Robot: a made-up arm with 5 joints.
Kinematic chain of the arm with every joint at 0, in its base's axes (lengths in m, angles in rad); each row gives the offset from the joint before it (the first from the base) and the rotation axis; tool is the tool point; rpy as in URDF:
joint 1: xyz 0 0 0.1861 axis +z
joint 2: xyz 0 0 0 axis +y
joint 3: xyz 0.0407 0 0.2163 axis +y
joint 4: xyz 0.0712 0 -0.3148 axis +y
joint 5: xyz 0.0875 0 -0.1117 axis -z
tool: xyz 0 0 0 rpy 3.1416 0 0
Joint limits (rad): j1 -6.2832..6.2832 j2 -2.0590..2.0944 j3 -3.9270..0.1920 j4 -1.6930..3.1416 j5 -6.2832..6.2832
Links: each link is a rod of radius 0.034 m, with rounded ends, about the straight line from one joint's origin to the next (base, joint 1, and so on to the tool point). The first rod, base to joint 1, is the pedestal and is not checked.
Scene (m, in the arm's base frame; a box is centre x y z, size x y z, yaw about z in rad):
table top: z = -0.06
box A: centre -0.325 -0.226 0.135 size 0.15 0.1 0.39 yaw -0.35
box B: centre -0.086 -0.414 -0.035 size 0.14 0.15 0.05 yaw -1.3
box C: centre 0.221 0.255 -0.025 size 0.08 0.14 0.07 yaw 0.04
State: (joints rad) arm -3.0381 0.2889 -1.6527 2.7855 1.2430
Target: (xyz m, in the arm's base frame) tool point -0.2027 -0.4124 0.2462
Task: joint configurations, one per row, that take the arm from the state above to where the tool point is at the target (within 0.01 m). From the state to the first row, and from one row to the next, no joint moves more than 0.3 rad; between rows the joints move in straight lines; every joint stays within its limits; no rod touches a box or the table.
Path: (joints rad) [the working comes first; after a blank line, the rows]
Joints at the target: -2.0276 0.5638 -2.0381 2.2140 1.2430
Straight joint move there: touches box A.

1: -3.0930 0.0189 -1.7729 2.7290 1.0922
2: -3.1479 -0.2511 -1.8932 2.6724 0.9413
3: -3.2027 -0.5212 -2.0134 2.6159 0.7905
4: -3.2576 -0.7912 -2.1336 2.5594 0.6396
5: -3.3125 -1.0612 -2.2538 2.5029 0.4888
6: -3.3674 -1.3312 -2.3741 2.4463 0.3379
7: -3.1442 -1.0389 -2.2926 2.3855 0.4483
8: -2.9210 -0.7465 -2.2112 2.3246 0.5587
9: -2.6978 -0.4542 -2.1298 2.2638 0.6691
10: -2.4746 -0.1618 -2.0484 2.2029 0.7795
11: -2.2514 0.1306 -1.9670 2.1421 0.8899
12: -2.0282 0.4229 -1.8856 2.0813 1.0003
13: -2.0276 0.5638 -2.0381 2.2140 1.2430

